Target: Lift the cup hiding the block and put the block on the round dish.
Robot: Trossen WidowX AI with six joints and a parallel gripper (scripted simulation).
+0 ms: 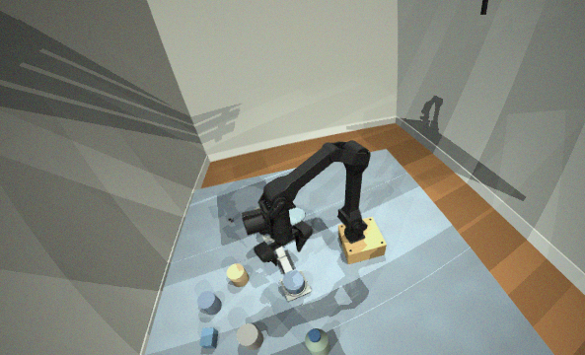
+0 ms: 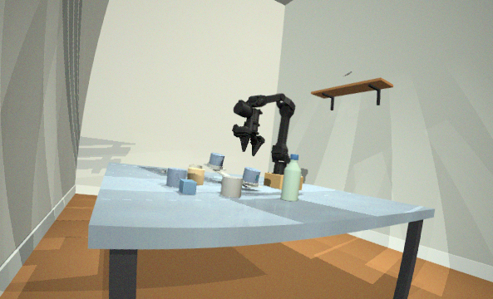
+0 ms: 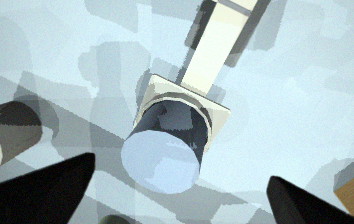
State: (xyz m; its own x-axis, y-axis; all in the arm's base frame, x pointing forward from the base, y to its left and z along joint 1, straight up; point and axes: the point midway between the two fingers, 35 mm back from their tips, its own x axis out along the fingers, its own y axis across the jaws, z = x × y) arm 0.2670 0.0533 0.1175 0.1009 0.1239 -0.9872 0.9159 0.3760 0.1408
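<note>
The green block lies 1 cm ahead of my gripper tip, 4 cm to the left of it and 11 cm below it. Round my gripper tip: balance beam (2 cm ahead, 9 cm to the right, 12 cm below); tan cylinder (20 cm ahead, 8 cm to the right, 12 cm below); bottle (1 cm behind, 26 cm to the left, 4 cm below).
</note>
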